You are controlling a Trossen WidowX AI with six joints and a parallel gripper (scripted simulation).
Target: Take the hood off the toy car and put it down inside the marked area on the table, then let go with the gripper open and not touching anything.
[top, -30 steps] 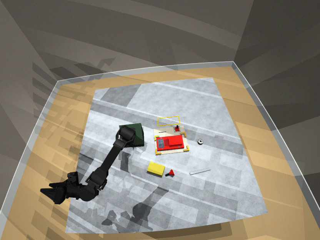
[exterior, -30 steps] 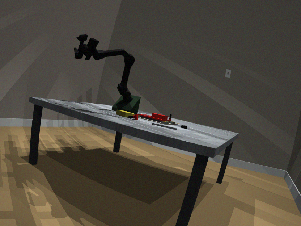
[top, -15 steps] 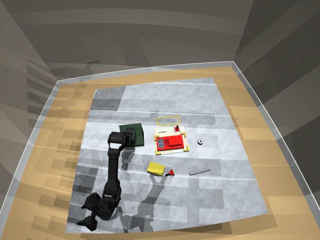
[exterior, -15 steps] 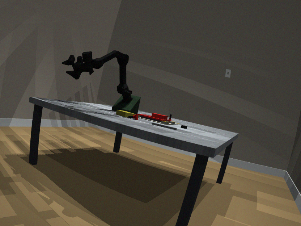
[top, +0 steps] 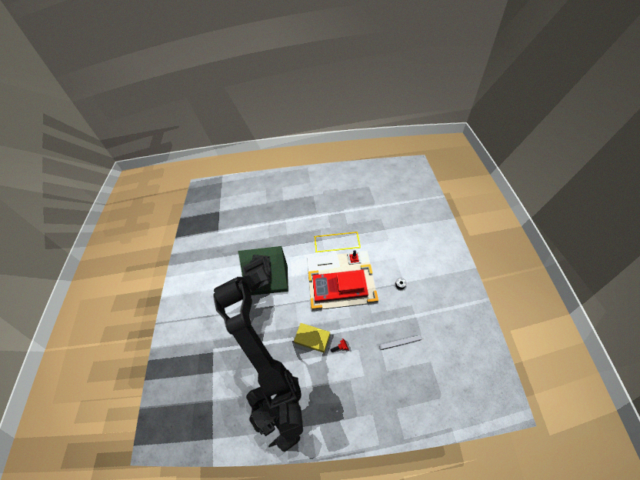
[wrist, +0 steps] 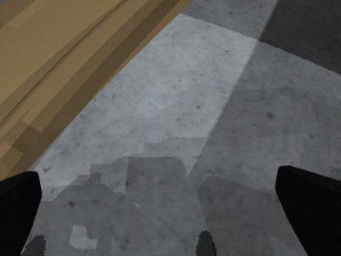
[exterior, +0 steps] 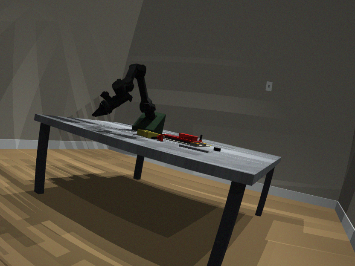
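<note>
The red hood lies 26 cm ahead of my gripper tip, 52 cm to the left of it and 2 cm below it. From my gripper tip the other things lie so: yellow block 13 cm ahead, 31 cm to the left, 5 cm below; then grey bar 43 cm ahead, 30 cm to the left, 6 cm below; then wheel 45 cm ahead, 53 cm to the left, 6 cm below.
</note>
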